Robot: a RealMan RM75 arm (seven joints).
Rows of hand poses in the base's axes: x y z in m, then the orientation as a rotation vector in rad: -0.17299 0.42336 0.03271 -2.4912 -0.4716 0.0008; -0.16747 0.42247 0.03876 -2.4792 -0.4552 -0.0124; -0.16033 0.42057 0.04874 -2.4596 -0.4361 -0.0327; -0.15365 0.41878 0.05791 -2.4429 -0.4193 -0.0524; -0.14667 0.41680 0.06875 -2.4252 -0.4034 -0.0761; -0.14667 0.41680 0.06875 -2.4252 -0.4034 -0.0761; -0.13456 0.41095 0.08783 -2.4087 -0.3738 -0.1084; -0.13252 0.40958 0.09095 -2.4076 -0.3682 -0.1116; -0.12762 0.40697 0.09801 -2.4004 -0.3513 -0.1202; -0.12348 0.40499 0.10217 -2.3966 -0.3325 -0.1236; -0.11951 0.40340 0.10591 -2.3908 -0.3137 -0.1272; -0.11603 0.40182 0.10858 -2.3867 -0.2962 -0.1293; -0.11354 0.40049 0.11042 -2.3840 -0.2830 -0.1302; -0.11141 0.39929 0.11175 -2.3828 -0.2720 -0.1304; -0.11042 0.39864 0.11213 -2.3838 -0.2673 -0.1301; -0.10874 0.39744 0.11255 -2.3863 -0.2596 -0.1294; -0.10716 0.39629 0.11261 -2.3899 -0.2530 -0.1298; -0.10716 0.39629 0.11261 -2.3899 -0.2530 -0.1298
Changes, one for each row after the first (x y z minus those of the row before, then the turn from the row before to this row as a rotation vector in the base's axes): 0.00552 -0.00089 0.00605 0.0157 -0.0035 -0.0130; 0.00714 -0.00190 0.00998 0.0243 -0.0070 -0.0157; 0.00668 -0.00179 0.00917 0.0209 -0.0076 -0.0144; 0.00698 -0.00198 0.01084 0.0220 -0.0108 -0.0148; 0.00000 0.00000 0.00000 0.0000 0.0000 0.0000; 0.01211 -0.00585 0.01908 0.0232 -0.0134 -0.0271; 0.00204 -0.00137 0.00312 0.0021 -0.0006 -0.0047; 0.00490 -0.00261 0.00706 0.0101 -0.0009 -0.0133; 0.00414 -0.00198 0.00416 0.0066 0.0032 -0.0137; 0.00397 -0.00159 0.00374 0.0084 0.0031 -0.0136; 0.00348 -0.00158 0.00267 0.0064 0.0037 -0.0125; 0.00249 -0.00133 0.00184 0.0044 0.0033 -0.0093; 0.00213 -0.00120 0.00133 0.0025 0.0031 -0.0078; 0.00099 -0.00065 0.00038 -0.0004 0.0015 -0.0034; 0.00168 -0.00120 0.00042 -0.0016 0.0026 -0.0056; 0.00158 -0.00115 0.00006 -0.0028 0.0015 -0.0052; 0.00000 0.00000 0.00000 0.0000 0.0000 0.0000
